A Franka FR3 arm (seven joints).
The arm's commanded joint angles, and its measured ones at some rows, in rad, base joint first. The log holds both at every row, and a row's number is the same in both.
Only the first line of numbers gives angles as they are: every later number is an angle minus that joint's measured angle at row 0.
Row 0, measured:
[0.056, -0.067, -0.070, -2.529, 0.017, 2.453, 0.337]
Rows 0 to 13, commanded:
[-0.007, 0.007, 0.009, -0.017, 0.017, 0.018, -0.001]
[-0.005, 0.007, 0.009, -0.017, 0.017, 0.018, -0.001]
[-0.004, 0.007, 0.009, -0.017, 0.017, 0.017, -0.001]
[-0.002, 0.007, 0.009, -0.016, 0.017, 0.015, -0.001]
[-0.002, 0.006, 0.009, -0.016, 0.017, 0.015, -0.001]
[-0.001, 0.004, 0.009, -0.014, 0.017, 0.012, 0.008]
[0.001, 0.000, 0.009, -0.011, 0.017, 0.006, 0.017]
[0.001, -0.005, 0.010, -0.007, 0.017, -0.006, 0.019]
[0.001, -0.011, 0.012, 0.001, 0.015, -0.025, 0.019]
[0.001, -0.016, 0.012, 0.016, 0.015, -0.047, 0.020]
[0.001, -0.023, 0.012, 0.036, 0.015, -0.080, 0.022]
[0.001, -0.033, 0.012, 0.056, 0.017, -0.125, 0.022]
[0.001, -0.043, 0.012, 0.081, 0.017, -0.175, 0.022]
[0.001, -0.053, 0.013, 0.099, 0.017, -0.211, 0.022]
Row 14, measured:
[0.001, -0.019, 0.002, 0.041, 0.000, -0.092, 0.014]
